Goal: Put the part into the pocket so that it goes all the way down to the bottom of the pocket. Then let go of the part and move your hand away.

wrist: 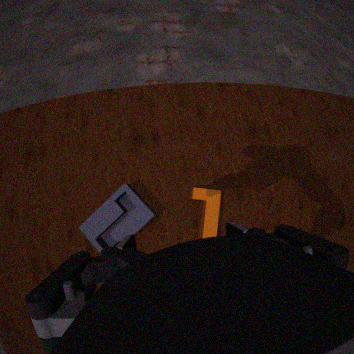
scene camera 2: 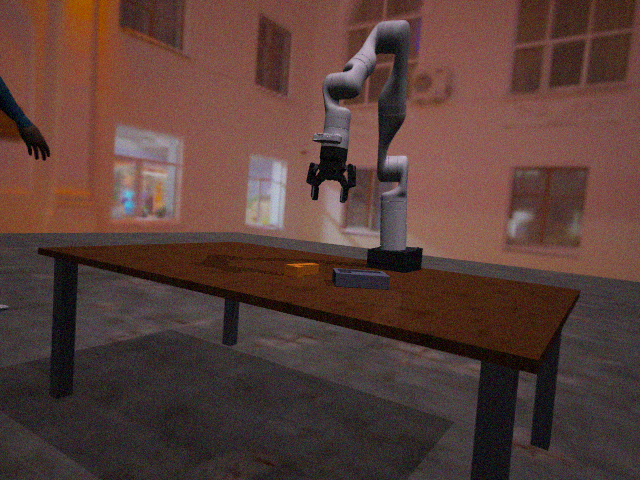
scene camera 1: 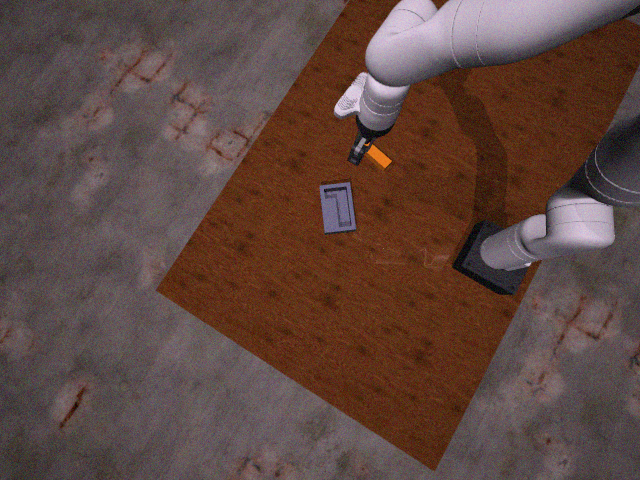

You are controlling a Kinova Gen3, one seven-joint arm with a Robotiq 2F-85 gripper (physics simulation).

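Pixels of known places: gripper, fingertip midpoint: (wrist: 181, 239) (scene camera 2: 328, 201) (scene camera 1: 365, 144); arm's base at its link origin: (scene camera 2: 392, 248) (scene camera 1: 498, 252).
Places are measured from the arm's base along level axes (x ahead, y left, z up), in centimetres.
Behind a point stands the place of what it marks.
Note:
The orange L-shaped part (scene camera 1: 379, 157) @(z -4.2, x 40.8, y -6.3 cm) (scene camera 2: 302, 267) @(z -4.3, x 47.2, y -2.9 cm) (wrist: 212, 215) @(z -4.1, x 42.7, y -6.9 cm) lies flat on the table. In scene camera 1, the arm and gripper hide its short leg; in the wrist view, the lower end of its long leg is cut off by the gripper body. The grey-blue block (scene camera 1: 330, 215) @(z -3.5, x 42.6, y 16.4 cm) (scene camera 2: 361, 280) @(z -5.1, x 45.9, y 16.0 cm) (wrist: 102, 219) @(z -3.6, x 42.8, y 15.8 cm) lies apart from it, with an empty L-shaped pocket (scene camera 1: 344, 209) @(z -6.6, x 40.6, y 11.9 cm) (wrist: 120, 225) @(z -6.7, x 41.0, y 12.9 cm) in its top. My gripper (scene camera 1: 354, 159) (scene camera 2: 329, 199) @(z 14.7, x 43.2, y 1.5 cm) (wrist: 181, 239) @(z 14.7, x 43.2, y 1.5 cm) is open and empty, pointing down, high above the table near the part. One fingertip overlaps the block's edge in the wrist view.
The wooden table (scene camera 1: 310, 304) @(z -7.1, x 33.0, y 40.2 cm) (scene camera 2: 465, 315) @(z -7.2, x 52.5, y 45.4 cm) (wrist: 60, 150) @(z -7.2, x 58.8, y 28.5 cm) carries the arm's black base (scene camera 1: 467, 260) @(z -0.2, x 5.4, y 6.4 cm) (scene camera 2: 393, 259) @(z -3.1, x 6.2, y 3.8 cm), beyond the block in scene camera 2. The arm's shadow falls across the table. A person's hand (scene camera 2: 34, 140) shows at the left edge of scene camera 2.

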